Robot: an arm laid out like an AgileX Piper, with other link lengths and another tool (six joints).
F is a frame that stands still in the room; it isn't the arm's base.
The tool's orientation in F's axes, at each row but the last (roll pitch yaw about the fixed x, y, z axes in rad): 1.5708 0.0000 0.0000; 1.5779 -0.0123 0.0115; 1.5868 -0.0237 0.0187; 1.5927 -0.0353 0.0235; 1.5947 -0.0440 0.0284; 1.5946 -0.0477 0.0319; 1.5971 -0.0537 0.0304; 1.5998 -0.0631 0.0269; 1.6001 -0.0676 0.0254
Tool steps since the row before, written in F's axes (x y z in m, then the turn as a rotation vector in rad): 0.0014 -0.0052 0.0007 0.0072 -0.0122 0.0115; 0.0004 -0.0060 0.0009 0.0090 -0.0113 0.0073; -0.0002 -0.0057 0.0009 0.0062 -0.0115 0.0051; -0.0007 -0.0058 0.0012 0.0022 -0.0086 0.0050; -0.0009 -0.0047 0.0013 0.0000 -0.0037 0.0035; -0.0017 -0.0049 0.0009 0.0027 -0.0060 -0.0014; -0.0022 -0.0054 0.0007 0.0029 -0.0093 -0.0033; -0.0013 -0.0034 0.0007 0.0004 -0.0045 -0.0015; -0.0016 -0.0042 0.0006 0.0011 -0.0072 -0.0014
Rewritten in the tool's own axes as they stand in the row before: 0.0014 0.0007 0.0052 0.0072 0.0115 0.0122; 0.0003 0.0009 0.0060 0.0090 0.0073 0.0114; -0.0003 0.0010 0.0057 0.0061 0.0051 0.0115; -0.0008 0.0014 0.0058 0.0022 0.0051 0.0085; -0.0010 0.0015 0.0046 0.0000 0.0036 0.0036; -0.0018 0.0011 0.0048 0.0024 -0.0014 0.0061; -0.0023 0.0010 0.0053 0.0024 -0.0032 0.0095; -0.0013 0.0009 0.0033 0.0002 -0.0014 0.0046; -0.0017 0.0008 0.0041 0.0008 -0.0012 0.0073
